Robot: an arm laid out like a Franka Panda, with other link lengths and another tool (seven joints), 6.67 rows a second.
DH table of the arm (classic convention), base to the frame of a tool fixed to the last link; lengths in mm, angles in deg. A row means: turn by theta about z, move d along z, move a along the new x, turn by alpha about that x. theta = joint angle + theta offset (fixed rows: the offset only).
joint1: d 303.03; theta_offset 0; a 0; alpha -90
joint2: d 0; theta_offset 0; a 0; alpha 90
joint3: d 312.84; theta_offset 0; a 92.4; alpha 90
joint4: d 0; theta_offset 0; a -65.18; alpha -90
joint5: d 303.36; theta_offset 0; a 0; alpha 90
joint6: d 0; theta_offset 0; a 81.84; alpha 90
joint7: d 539.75; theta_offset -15; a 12.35; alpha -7.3
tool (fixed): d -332.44; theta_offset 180; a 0; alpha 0
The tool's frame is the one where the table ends.
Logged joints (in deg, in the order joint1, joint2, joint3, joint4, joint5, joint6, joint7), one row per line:
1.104 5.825 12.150 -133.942 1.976 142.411 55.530
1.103 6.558 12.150 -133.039 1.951 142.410 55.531
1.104 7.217 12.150 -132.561 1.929 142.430 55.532
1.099 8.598 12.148 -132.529 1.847 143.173 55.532
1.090 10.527 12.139 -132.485 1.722 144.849 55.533
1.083 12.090 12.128 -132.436 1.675 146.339 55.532
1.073 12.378 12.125 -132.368 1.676 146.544 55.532
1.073 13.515 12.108 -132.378 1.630 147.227 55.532
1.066 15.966 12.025 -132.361 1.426 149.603 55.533
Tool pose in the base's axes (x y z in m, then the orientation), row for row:
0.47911 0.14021 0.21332 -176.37 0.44 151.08
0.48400 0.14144 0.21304 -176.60 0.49 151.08
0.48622 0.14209 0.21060 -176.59 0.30 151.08
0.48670 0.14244 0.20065 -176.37 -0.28 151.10
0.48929 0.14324 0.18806 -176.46 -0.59 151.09
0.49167 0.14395 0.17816 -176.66 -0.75 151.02
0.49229 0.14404 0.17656 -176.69 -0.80 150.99
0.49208 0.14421 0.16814 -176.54 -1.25 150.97
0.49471 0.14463 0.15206 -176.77 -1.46 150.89
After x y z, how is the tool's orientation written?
As angles about the fixed x, y, z axes (roll, pitch, yaw), in degrees.
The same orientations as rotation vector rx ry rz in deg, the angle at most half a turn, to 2 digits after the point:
-44.83 -173.74 5.68
-44.86 -173.85 5.35
-44.80 -173.68 5.29
-44.59 -173.09 5.38
-44.52 -172.83 5.11
-44.60 -172.71 4.74
-44.63 -172.66 4.68
-44.52 -172.20 4.71
-44.60 -172.04 4.28

